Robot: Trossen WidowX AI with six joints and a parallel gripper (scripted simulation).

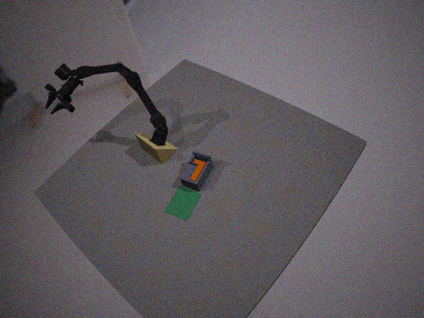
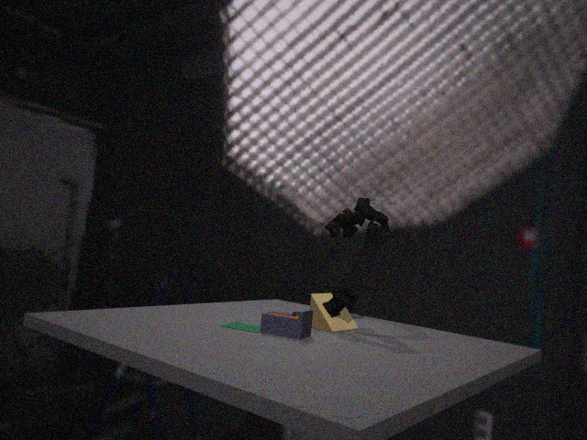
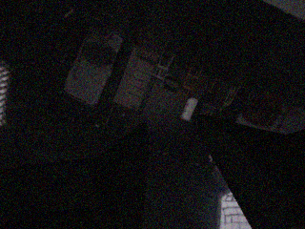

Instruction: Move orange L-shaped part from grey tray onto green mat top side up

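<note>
My gripper tip is now 64 cm short of the orange L-shaped part, 35 cm above it and 27 cm to the right of it. From my gripper tip the other things lie so: green mat: 67 cm ahead, 41 cm below, 11 cm to the left.
</note>
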